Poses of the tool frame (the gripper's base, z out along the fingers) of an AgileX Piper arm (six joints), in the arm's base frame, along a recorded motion.
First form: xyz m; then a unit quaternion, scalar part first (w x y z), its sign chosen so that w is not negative.
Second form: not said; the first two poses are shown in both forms.
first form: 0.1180 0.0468 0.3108 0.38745 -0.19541 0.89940 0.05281
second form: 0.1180 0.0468 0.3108 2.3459 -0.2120 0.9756 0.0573
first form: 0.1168 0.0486 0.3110 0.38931 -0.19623 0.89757 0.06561
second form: 0.1168 0.0486 0.3110 2.3418 -0.2130 0.9744 0.0712
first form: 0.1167 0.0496 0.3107 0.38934 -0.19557 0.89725 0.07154
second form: 0.1167 0.0496 0.3107 2.3418 -0.2123 0.9741 0.0777
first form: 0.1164 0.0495 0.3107 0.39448 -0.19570 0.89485 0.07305
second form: 0.1164 0.0495 0.3107 2.3306 -0.2130 0.9738 0.0795
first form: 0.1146 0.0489 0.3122 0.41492 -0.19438 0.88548 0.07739
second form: 0.1146 0.0489 0.3122 2.2859 -0.2136 0.9732 0.0851
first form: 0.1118 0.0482 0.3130 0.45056 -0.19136 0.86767 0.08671
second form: 0.1118 0.0482 0.3130 2.2068 -0.2144 0.9719 0.0971
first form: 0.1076 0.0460 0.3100 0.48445 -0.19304 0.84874 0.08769
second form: 0.1076 0.0460 0.3100 2.1301 -0.2207 0.9702 0.1002
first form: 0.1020 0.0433 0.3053 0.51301 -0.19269 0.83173 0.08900
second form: 0.1020 0.0433 0.3053 2.0642 -0.2245 0.9689 0.1037
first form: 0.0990 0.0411 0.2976 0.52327 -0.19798 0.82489 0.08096
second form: 0.0990 0.0411 0.2976 2.0402 -0.2323 0.9680 0.0950
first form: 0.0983 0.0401 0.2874 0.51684 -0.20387 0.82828 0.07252
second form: 0.0983 0.0401 0.2874 2.0553 -0.2381 0.9675 0.0847
